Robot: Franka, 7 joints.
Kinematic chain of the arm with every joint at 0, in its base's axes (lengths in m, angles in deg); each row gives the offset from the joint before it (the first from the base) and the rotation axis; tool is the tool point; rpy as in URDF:
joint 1: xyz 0 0 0.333 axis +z
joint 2: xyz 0 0 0 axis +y
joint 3: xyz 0 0 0.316 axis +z
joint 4: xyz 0.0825 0 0 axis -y
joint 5: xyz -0.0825 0 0.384 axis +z
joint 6: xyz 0 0 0 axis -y
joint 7: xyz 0.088 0 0 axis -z
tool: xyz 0 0 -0.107 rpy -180 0 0
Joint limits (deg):
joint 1: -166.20..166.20
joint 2: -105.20..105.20
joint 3: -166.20..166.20
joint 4: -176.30..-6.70
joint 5: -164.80..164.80
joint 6: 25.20..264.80
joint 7: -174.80..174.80
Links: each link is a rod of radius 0.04 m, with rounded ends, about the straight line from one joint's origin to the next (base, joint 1, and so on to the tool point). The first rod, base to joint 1, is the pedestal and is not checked.
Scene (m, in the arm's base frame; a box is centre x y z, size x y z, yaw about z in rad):
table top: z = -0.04
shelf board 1: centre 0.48 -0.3 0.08 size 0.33 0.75 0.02 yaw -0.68
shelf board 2: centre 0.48 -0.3 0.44 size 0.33 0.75 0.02 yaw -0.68
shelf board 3: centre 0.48 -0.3 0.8 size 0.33 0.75 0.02 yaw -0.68
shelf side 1: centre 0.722 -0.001 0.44 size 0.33 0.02 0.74 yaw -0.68
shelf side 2: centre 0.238 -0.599 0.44 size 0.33 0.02 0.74 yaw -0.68
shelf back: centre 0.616 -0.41 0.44 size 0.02 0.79 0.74 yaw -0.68
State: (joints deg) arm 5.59 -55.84 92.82 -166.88 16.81 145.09 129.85
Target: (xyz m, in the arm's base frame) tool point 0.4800 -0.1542 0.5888
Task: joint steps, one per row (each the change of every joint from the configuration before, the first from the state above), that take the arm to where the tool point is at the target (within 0.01 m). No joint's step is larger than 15 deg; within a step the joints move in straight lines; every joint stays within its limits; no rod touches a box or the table.
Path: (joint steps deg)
1: -14.80 8.43 -14.91 9.44 0.66 3.02 0.00
2: -14.80 8.43 -14.91 9.44 0.66 3.03 0.00
3: -14.80 8.43 -14.91 9.44 0.66 3.02 0.00
4: -14.81 8.43 -14.91 9.45 0.66 3.03 0.00

